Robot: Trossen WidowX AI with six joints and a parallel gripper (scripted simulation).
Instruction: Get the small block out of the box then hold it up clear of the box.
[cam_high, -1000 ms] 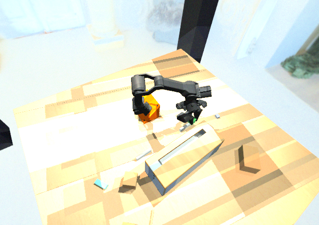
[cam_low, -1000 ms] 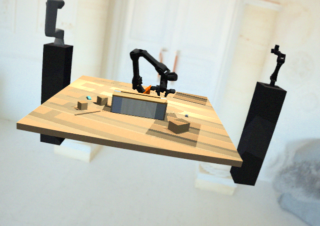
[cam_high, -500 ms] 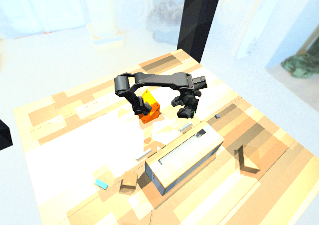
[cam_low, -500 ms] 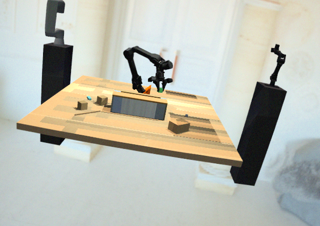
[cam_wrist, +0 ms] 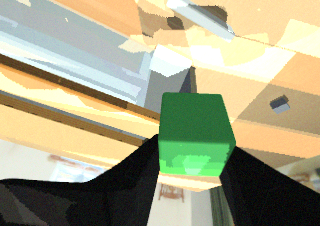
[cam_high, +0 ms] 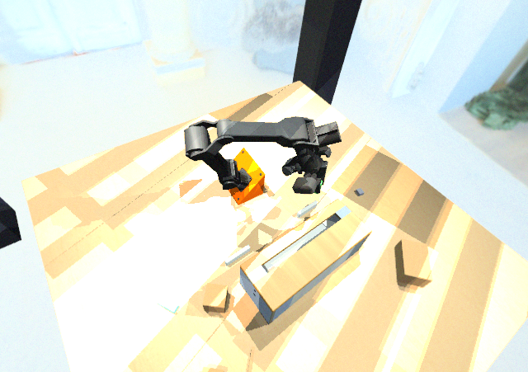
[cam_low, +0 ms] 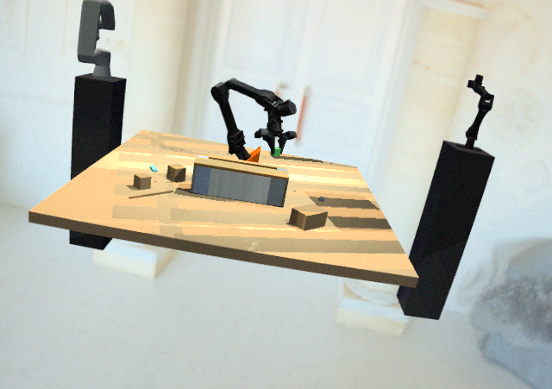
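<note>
The small green block is 1 cm to the right of my gripper tip and 1 cm behind it. Round my gripper tip: cyan piece (53 cm to the right, 16 cm below); box (14 cm to the right, 11 cm below, 8 cm ahead); small grey bit (23 cm to the left, 16 cm below, 2 cm ahead).
</note>
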